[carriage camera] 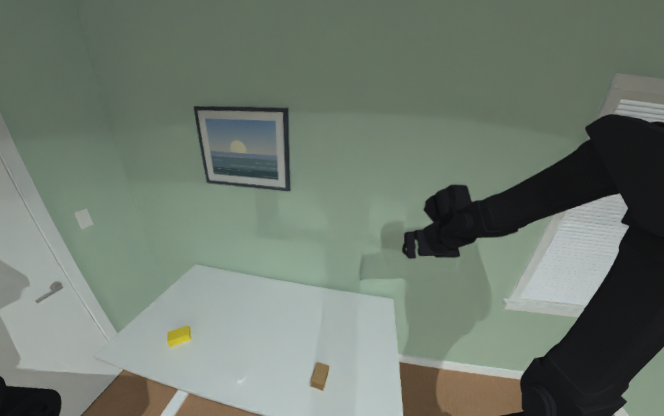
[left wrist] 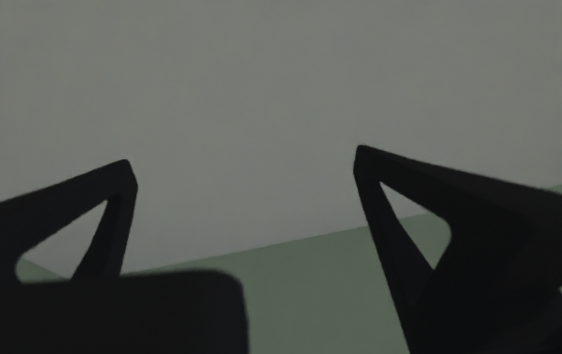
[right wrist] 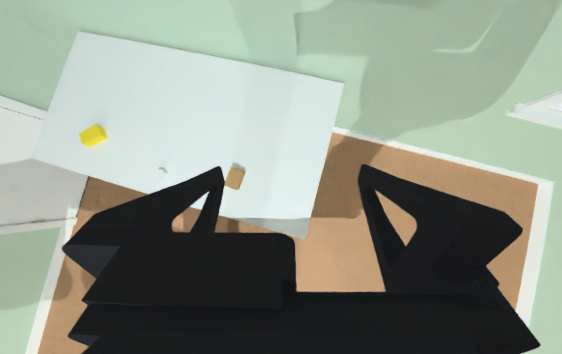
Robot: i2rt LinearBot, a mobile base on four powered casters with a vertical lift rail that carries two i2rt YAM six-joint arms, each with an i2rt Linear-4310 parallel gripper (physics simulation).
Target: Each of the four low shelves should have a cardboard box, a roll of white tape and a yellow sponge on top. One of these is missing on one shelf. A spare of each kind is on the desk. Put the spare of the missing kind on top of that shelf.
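Frame: origin at the left arm's base, x ahead, y right, z down, level; millimetres.
Where they show: left gripper, fingertip midpoint: (left wrist: 246, 164); right gripper, fingertip midpoint: (carriage camera: 418, 250) (right wrist: 290, 173).
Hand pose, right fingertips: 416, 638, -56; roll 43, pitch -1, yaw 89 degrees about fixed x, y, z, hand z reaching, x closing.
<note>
Each offset is from my right fingertips to the top centre of the thing, as dx, dy, dz. "pt": to the spot under its first point. Level surfaces: height alone.
The white desk @(dz +780) (carriage camera: 260, 320) (right wrist: 165, 100) stands against the green wall. A yellow sponge @(+264, -1026, +735) (carriage camera: 179, 336) (right wrist: 93, 135) lies at its left part. A small brown cardboard box @(+54, -270, +730) (carriage camera: 320, 376) (right wrist: 235, 178) stands toward its right front. Between them is a faint whitish shape @(+70, -641, +756) (carriage camera: 242, 380) (right wrist: 162, 170), probably the white tape, hard to make out against the desk top. My right gripper (right wrist: 290, 173) is open and empty, high above the floor to the right of the desk. My left gripper (left wrist: 246, 164) is open and empty, facing a plain grey surface and green wall. The four low shelves do not show.
A framed sunset picture (carriage camera: 242, 148) hangs above the desk. A white door (carriage camera: 45, 330) with a handle is at the left. A window with blinds @(pt +306, +1182, +287) (carriage camera: 575, 255) is at the right, partly behind my right arm. Brown floor @(dz +1500) (carriage camera: 465, 395) (right wrist: 330, 260) shows beside the desk.
</note>
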